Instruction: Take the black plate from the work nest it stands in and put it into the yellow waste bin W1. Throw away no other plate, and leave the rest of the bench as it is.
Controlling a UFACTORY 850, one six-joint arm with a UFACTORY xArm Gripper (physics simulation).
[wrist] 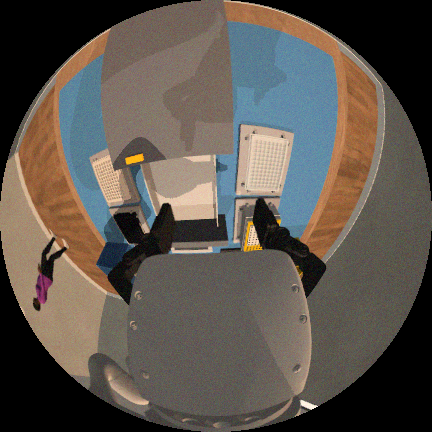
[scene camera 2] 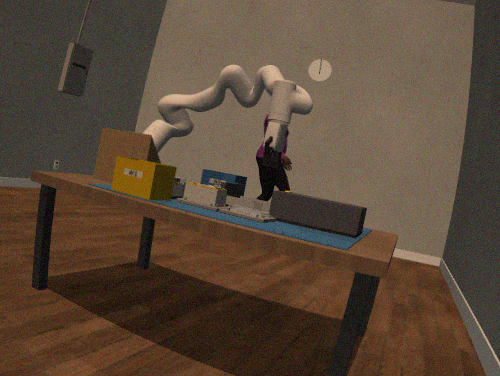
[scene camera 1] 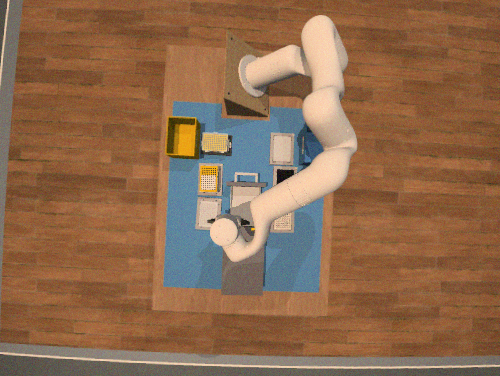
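Note:
The black plate (scene camera 1: 286, 176) (wrist: 131, 226) lies in a pale grey work nest (wrist: 138, 209) on the blue mat, partly covered by the arm in the overhead view. The yellow waste bin W1 (scene camera 1: 182, 137) (scene camera 2: 145, 179) stands at the mat's corner near the arm's base; its opening faces up and no plate shows in it. My gripper (scene camera 1: 228, 220) (scene camera 2: 270, 159) (wrist: 213, 211) is open and empty. It points down, high above the bench near the open drawer, to one side of the black plate.
A grey housing (scene camera 1: 243, 275) (scene camera 2: 317, 212) (wrist: 200, 90) has its drawer (scene camera 1: 246, 196) (wrist: 187, 200) open. Nests hold a white plate (scene camera 1: 208, 212) (wrist: 267, 157), a yellow-and-white plate (scene camera 1: 209, 179) and a holed plate (scene camera 1: 283, 221) (wrist: 107, 180). A blue bin (scene camera 1: 312, 145) (scene camera 2: 225, 181) stands opposite W1.

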